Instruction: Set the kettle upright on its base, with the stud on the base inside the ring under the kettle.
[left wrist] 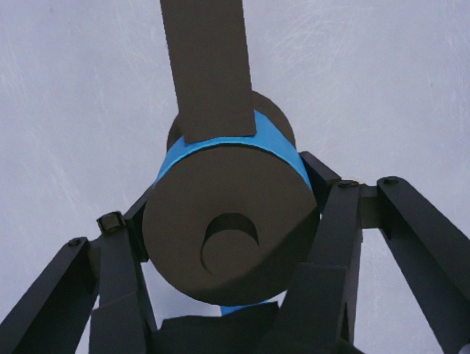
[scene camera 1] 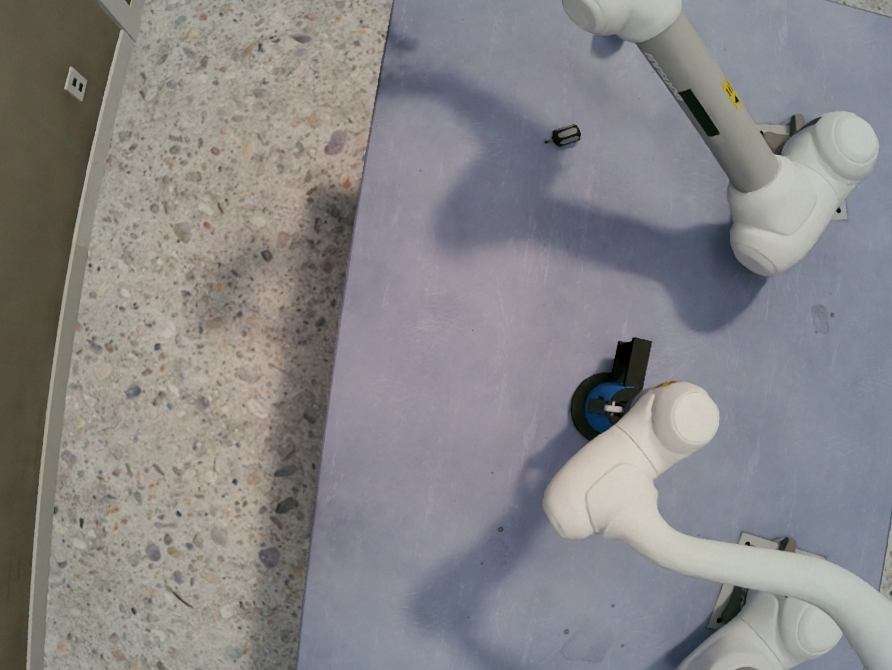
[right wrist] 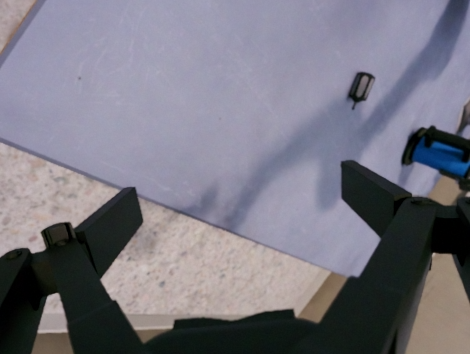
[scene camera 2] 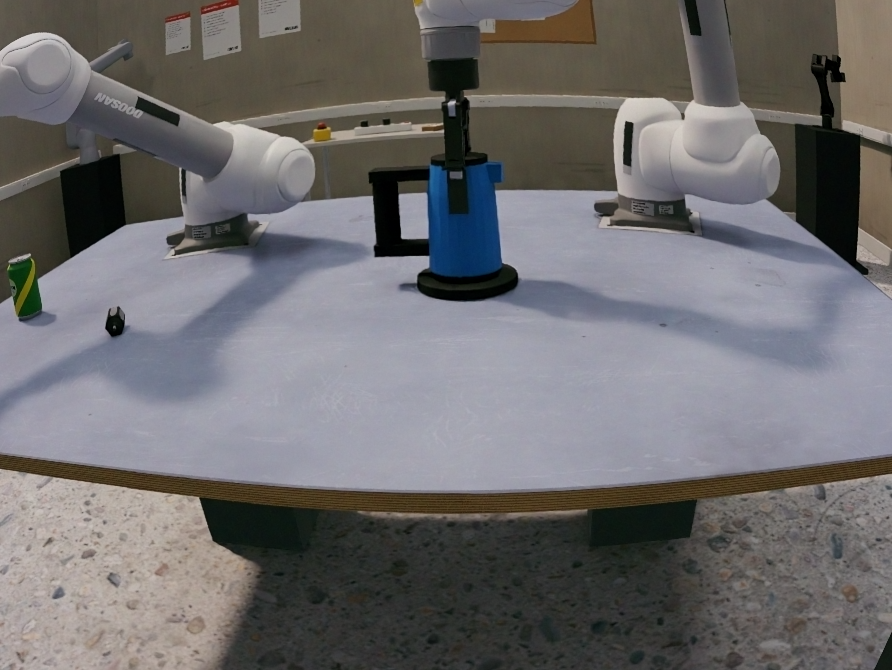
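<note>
The blue kettle (scene camera 1: 595, 425) (scene camera 2: 472, 234) (left wrist: 230, 175) (right wrist: 442, 157) has a black lid and a black handle and stands upright on the round black base (scene camera 1: 577, 408) (scene camera 2: 468, 290) (left wrist: 281, 113) (right wrist: 408, 149). It looks about centred, and no gap shows between them in scene camera 2. The stud and the ring are hidden under the kettle. My left gripper (scene camera 2: 458, 183) (left wrist: 233, 183) points down from above and is shut on the kettle's upper body, one finger on each side. My right gripper (right wrist: 238, 192) is open and empty, away from the kettle.
A small black object with grey panels (scene camera 1: 566, 135) (scene camera 2: 115, 321) (right wrist: 361, 87) lies on the table (scene camera 1: 447, 403) (scene camera 2: 403, 403) (right wrist: 175, 100). A green can (scene camera 2: 25, 287) stands at the left in scene camera 2. The kettle's handle sticks out to the left there.
</note>
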